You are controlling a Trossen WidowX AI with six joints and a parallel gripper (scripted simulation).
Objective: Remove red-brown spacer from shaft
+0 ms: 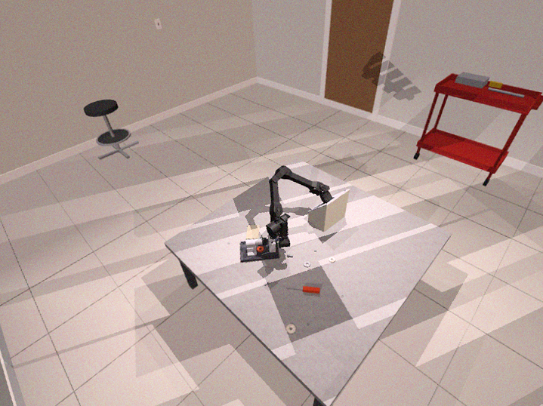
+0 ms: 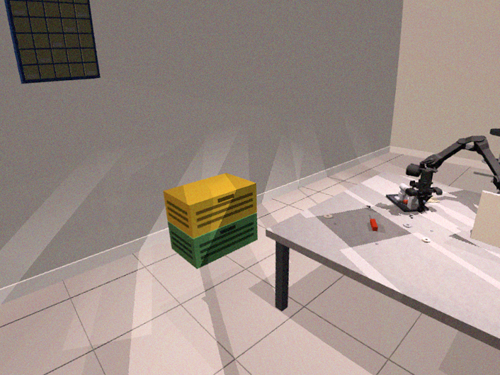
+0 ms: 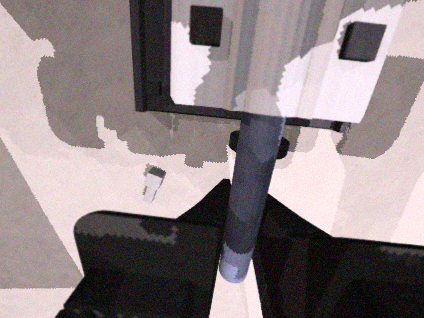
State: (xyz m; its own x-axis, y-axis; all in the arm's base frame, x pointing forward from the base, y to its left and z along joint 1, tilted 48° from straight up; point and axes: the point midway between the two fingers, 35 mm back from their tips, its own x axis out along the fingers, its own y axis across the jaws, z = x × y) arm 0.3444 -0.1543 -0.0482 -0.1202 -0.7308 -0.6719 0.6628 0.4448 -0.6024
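Now: the dark grey shaft 4 cm ahead of my gripper tip, 3 cm to the right of it and 3 cm above it. The rest, counted from my gripper tip: red-brown spacer 11 cm ahead, 9 cm to the right, 3 cm below; dark spacer ring 8 cm ahead, 7 cm to the right, 3 cm above; card 24 cm to the right, 4 cm below, 3 cm ahead.
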